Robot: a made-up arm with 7 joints.
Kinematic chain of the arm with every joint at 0, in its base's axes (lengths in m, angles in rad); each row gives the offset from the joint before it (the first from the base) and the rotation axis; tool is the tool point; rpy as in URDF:
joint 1: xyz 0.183 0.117 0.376 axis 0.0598 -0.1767 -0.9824
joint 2: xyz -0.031 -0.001 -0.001 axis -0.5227 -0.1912 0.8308
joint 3: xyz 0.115 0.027 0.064 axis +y
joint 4: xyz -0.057 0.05 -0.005 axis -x
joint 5: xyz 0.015 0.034 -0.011 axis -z
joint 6: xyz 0 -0.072 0.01 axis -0.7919 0.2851 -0.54
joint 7: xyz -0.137 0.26 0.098 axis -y
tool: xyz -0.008 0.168 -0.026 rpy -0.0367 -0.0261 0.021
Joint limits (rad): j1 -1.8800..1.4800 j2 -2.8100..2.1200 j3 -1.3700..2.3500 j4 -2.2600..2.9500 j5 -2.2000..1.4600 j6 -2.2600..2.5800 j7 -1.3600..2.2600
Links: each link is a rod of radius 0.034 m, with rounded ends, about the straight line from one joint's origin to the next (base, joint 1, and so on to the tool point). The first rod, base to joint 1, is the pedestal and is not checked.
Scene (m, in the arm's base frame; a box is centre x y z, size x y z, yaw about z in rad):
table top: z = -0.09
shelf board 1: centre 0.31 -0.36 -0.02 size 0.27 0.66 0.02 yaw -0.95
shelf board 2: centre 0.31 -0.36 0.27 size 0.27 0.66 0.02 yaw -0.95
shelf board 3: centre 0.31 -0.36 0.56 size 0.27 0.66 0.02 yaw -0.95
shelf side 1: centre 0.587 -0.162 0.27 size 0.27 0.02 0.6 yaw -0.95
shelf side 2: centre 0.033 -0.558 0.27 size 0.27 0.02 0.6 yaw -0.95
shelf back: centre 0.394 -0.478 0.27 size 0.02 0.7 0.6 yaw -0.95
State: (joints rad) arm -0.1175 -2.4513 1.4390 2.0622 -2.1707 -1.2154 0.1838
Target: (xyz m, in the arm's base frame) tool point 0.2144 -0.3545 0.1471
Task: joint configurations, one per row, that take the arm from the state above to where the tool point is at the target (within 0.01 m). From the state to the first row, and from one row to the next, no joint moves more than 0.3 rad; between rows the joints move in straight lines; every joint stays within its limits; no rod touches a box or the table.
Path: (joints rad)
1: 0.1385 -2.5807 1.3424 2.0613 -1.9960 -0.9514 0.2036

